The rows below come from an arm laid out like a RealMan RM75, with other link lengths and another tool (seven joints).
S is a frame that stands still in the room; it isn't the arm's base.
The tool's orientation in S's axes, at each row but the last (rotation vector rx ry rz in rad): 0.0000, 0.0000, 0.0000; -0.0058, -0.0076, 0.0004; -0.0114, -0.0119, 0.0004; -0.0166, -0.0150, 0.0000; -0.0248, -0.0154, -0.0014; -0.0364, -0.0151, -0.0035; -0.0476, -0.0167, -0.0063; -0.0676, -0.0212, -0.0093; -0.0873, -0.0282, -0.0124; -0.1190, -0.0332, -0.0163; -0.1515, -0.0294, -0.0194
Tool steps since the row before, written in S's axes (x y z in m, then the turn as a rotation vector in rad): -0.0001, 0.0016, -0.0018, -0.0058, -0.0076, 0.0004; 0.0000, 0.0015, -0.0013, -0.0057, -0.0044, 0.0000; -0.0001, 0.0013, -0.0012, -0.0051, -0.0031, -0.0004; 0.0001, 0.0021, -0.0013, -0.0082, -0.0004, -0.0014; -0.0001, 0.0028, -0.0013, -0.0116, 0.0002, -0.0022; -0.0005, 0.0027, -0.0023, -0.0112, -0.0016, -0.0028; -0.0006, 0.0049, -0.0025, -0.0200, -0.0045, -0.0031; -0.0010, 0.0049, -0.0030, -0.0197, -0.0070, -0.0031; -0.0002, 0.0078, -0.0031, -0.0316, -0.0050, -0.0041; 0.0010, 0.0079, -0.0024, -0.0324, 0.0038, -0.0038; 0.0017, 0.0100, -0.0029, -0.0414, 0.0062, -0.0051
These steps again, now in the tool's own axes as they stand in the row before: -0.0001, 0.0016, -0.0018, -0.0058, -0.0076, 0.0004; 0.0000, 0.0015, -0.0013, -0.0057, -0.0044, 0.0000; -0.0001, 0.0013, -0.0012, -0.0051, -0.0031, -0.0004; 0.0001, 0.0021, -0.0013, -0.0082, -0.0004, -0.0013; -0.0001, 0.0028, -0.0012, -0.0116, 0.0002, -0.0020; -0.0005, 0.0028, -0.0022, -0.0112, -0.0015, -0.0027; -0.0007, 0.0050, -0.0023, -0.0200, -0.0045, -0.0030; -0.0011, 0.0051, -0.0026, -0.0197, -0.0070, -0.0032; -0.0004, 0.0080, -0.0024, -0.0316, -0.0051, -0.0036; 0.0008, 0.0081, -0.0015, -0.0326, 0.0036, -0.0023; 0.0014, 0.0104, -0.0014, -0.0416, 0.0060, -0.0030
